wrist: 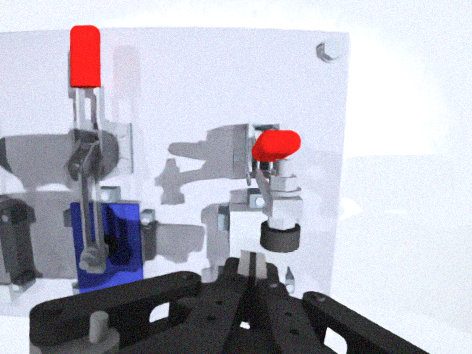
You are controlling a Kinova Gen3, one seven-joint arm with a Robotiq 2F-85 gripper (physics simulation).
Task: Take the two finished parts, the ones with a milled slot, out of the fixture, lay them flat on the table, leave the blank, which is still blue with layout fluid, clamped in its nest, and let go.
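Frame: origin at the arm's base, x ahead, y up, z right, level; centimetres.
Seen in the pictures: gripper, fingertip midpoint: [250,267].
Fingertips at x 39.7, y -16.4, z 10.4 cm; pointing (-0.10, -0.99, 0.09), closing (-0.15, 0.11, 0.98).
Pixels of each thing's top centre, then the offset from my fingertips to it. Level surfaces: height alone.
- pale fixture plate, middle of its top: [111,189] dz -10.1, dx +3.5, dy -5.9 cm
- blue blank, middle of its top: [108,262] dz -10.2, dx -1.8, dy -4.3 cm
- clamp's red handle, middle of its top: [80,58] dz -9.9, dx +12.2, dy -2.2 cm
- hex bolt, middle of its top: [334,48] dz +6.3, dx +13.4, dy -5.2 cm
- white table, its level: dy -7.4 cm
My gripper [250,267] is at the bottom of the wrist view, its dark fingers shut with the pale pads together and nothing between them. It points at the pale fixture plate [206,81]. The blue blank [123,242] sits in its nest at the lower left. The arm of a toggle clamp holds it down, and that clamp's red handle [85,56] stands upright. Right ahead, a second toggle clamp has its red handle [276,145] tipped toward me and its black rubber pad [280,239] raised above my fingertips. I cannot make out a slotted part in the nest below that pad.
Small grey stop blocks [223,219] [256,201] and a bolt [147,218] stick out of the plate around the nests. A hex bolt [329,50] sits at the plate's top right corner. The plate's right edge ends at the white table [375,228].
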